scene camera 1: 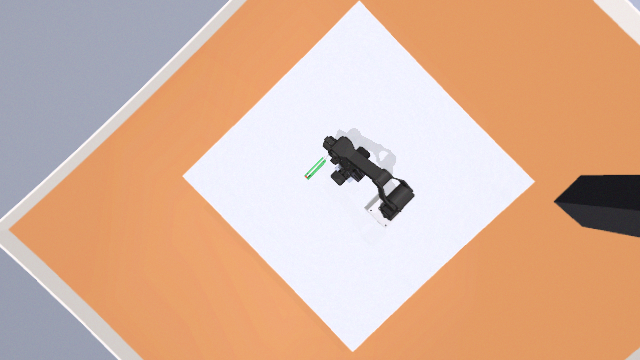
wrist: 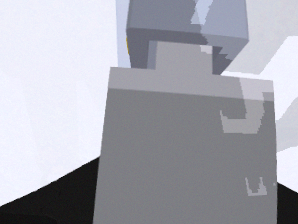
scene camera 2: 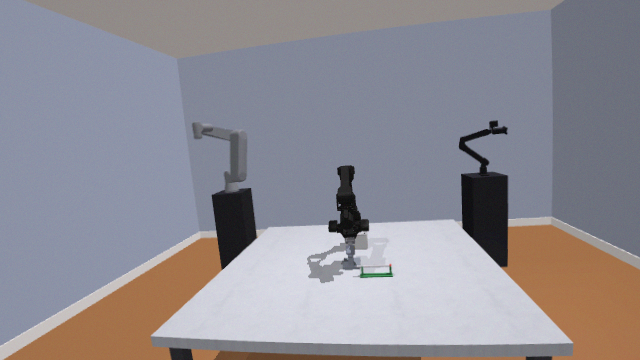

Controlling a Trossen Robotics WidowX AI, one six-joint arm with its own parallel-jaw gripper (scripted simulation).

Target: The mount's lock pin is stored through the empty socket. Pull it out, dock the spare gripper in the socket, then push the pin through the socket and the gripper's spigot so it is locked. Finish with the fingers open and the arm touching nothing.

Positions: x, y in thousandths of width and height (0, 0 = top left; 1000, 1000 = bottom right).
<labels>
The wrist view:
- gripper: 576, 739
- spare gripper: 602, 614, held by the gripper
</labels>
